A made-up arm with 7 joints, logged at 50 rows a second.
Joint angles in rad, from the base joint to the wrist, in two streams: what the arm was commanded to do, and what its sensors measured. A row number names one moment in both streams.
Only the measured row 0 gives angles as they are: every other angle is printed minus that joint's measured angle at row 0.
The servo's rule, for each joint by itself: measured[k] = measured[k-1] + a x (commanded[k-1-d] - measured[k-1]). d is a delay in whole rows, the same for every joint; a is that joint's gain. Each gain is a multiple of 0.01, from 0.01 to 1. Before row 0 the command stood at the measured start. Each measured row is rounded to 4 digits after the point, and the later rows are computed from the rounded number. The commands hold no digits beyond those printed.
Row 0, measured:
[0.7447, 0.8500, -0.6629, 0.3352, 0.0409, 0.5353, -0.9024]
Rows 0 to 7, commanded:
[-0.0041, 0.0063, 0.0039, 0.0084, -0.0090, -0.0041, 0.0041]
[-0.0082, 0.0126, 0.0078, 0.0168, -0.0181, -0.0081, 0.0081]
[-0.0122, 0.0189, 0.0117, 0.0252, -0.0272, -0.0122, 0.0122]
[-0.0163, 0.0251, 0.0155, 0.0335, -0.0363, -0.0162, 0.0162]
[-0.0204, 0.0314, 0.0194, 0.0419, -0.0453, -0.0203, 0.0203]
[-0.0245, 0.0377, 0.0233, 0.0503, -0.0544, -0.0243, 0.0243]
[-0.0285, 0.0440, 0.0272, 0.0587, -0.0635, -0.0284, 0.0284]
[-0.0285, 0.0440, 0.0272, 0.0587, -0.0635, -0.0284, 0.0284]
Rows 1 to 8, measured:
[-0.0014, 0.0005, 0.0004, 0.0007, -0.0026, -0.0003, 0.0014]
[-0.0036, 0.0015, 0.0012, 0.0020, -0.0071, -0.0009, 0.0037]
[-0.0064, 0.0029, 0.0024, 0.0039, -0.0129, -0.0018, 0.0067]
[-0.0097, 0.0047, 0.0038, 0.0063, -0.0197, -0.0030, 0.0100]
[-0.0132, 0.0068, 0.0055, 0.0091, -0.0271, -0.0044, 0.0136]
[-0.0169, 0.0093, 0.0075, 0.0124, -0.0350, -0.0060, 0.0173]
[-0.0207, 0.0121, 0.0097, 0.0161, -0.0433, -0.0078, 0.0212]
[-0.0233, 0.0147, 0.0116, 0.0195, -0.0492, -0.0094, 0.0237]
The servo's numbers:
d 0
a 0.33 0.08 0.11 0.08 0.29 0.08 0.35

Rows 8 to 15, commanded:
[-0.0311, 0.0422, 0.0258, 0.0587, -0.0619, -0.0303, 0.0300]
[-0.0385, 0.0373, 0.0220, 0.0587, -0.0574, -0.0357, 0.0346]
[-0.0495, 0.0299, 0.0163, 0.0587, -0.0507, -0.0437, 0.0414]
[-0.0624, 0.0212, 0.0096, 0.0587, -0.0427, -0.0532, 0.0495]
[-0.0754, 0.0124, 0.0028, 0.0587, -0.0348, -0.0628, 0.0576]
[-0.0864, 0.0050, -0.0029, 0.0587, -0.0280, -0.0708, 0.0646]
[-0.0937, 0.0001, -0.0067, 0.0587, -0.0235, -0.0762, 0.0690]
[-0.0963, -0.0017, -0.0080, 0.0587, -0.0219, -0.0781, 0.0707]
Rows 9 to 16, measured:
[-0.0259, 0.0169, 0.0132, 0.0226, -0.0529, -0.0111, 0.0259]
[-0.0301, 0.0185, 0.0142, 0.0255, -0.0542, -0.0131, 0.0289]
[-0.0365, 0.0194, 0.0144, 0.0282, -0.0532, -0.0155, 0.0333]
[-0.0450, 0.0195, 0.0139, 0.0306, -0.0502, -0.0185, 0.0390]
[-0.0550, 0.0189, 0.0127, 0.0328, -0.0457, -0.0220, 0.0455]
[-0.0654, 0.0178, 0.0110, 0.0349, -0.0406, -0.0259, 0.0522]
[-0.0747, 0.0164, 0.0091, 0.0368, -0.0356, -0.0299, 0.0581]
[-0.0818, 0.0150, 0.0072, 0.0386, -0.0316, -0.0338, 0.0625]

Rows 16 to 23, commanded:
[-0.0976, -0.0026, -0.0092, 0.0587, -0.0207, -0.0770, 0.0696]
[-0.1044, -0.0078, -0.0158, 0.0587, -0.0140, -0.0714, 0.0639]
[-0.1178, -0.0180, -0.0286, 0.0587, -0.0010, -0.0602, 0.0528]
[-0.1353, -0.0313, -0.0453, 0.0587, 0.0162, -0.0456, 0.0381]
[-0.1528, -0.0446, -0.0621, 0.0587, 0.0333, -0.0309, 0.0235]
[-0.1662, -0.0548, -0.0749, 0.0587, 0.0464, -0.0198, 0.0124]
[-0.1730, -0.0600, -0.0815, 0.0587, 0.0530, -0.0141, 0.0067]
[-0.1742, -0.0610, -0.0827, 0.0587, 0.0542, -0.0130, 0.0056]
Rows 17 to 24, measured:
[-0.0870, 0.0136, 0.0054, 0.0402, -0.0284, -0.0373, 0.0650]
[-0.0927, 0.0119, 0.0031, 0.0417, -0.0242, -0.0400, 0.0646]
[-0.1010, 0.0095, -0.0004, 0.0431, -0.0175, -0.0416, 0.0605]
[-0.1123, 0.0062, -0.0053, 0.0443, -0.0077, -0.0419, 0.0527]
[-0.1257, 0.0021, -0.0115, 0.0455, 0.0042, -0.0410, 0.0425]
[-0.1391, -0.0025, -0.0185, 0.0466, 0.0164, -0.0393, 0.0320]
[-0.1503, -0.0071, -0.0254, 0.0476, 0.0270, -0.0373, 0.0231]
[-0.1582, -0.0114, -0.0317, 0.0485, 0.0349, -0.0354, 0.0170]

